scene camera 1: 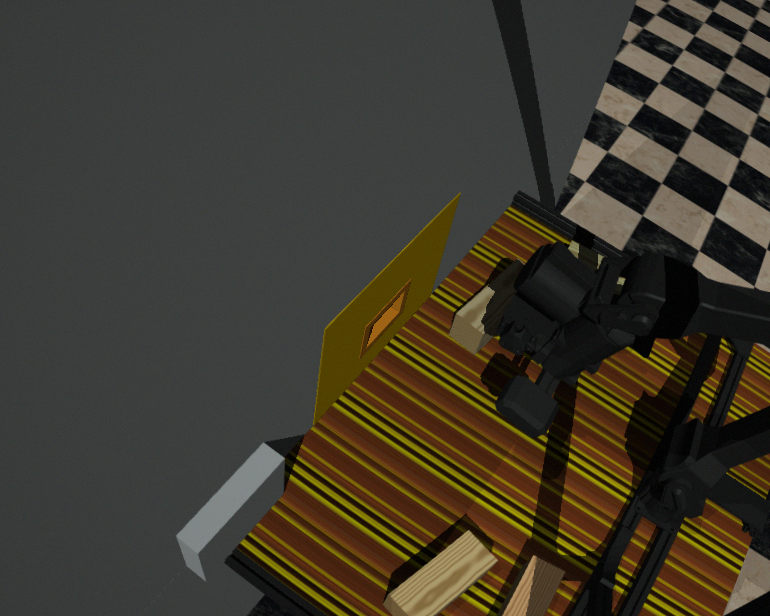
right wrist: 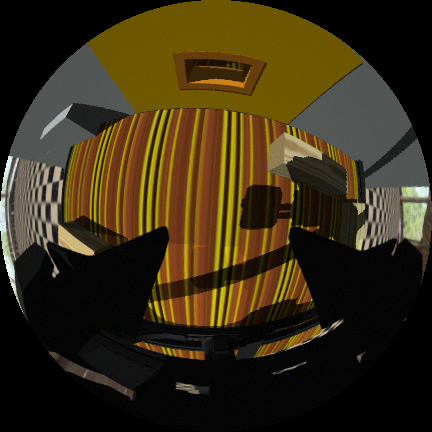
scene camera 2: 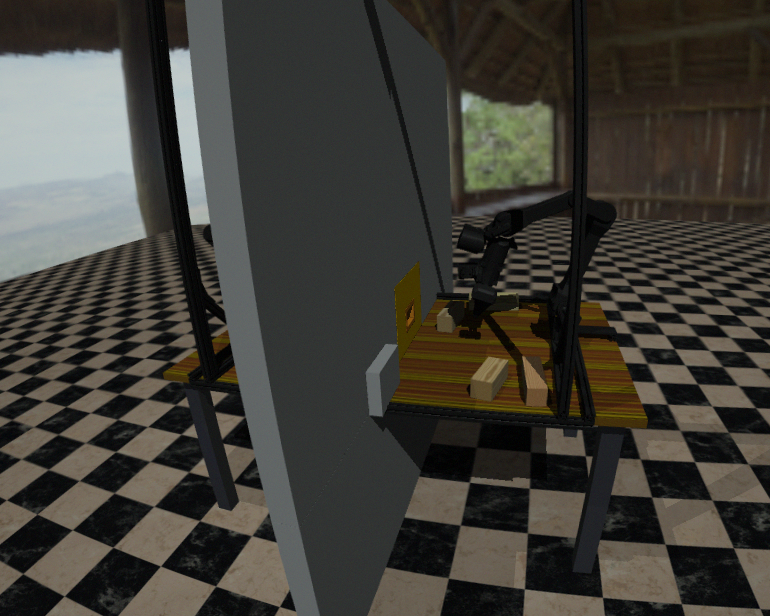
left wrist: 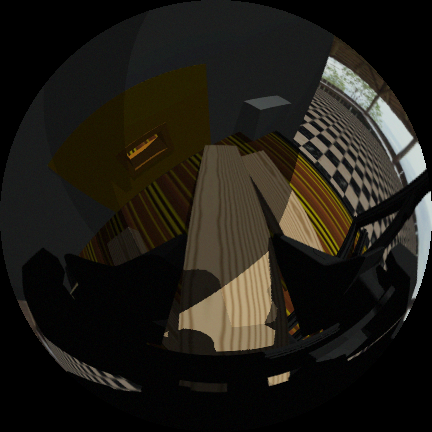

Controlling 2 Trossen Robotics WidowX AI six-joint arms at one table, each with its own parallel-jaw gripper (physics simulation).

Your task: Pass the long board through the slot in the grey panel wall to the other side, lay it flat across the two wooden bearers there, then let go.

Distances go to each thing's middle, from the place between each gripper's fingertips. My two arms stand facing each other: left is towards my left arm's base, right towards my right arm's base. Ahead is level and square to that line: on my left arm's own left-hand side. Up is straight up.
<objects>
My left gripper is now 30 cm past the grey block point(scene camera 1: 226, 519), 22 cm to the left of it and 10 cm above it.
The grey block lies 33 cm behind my right hand, 22 cm to the left of it and 5 cm below it.
</objects>
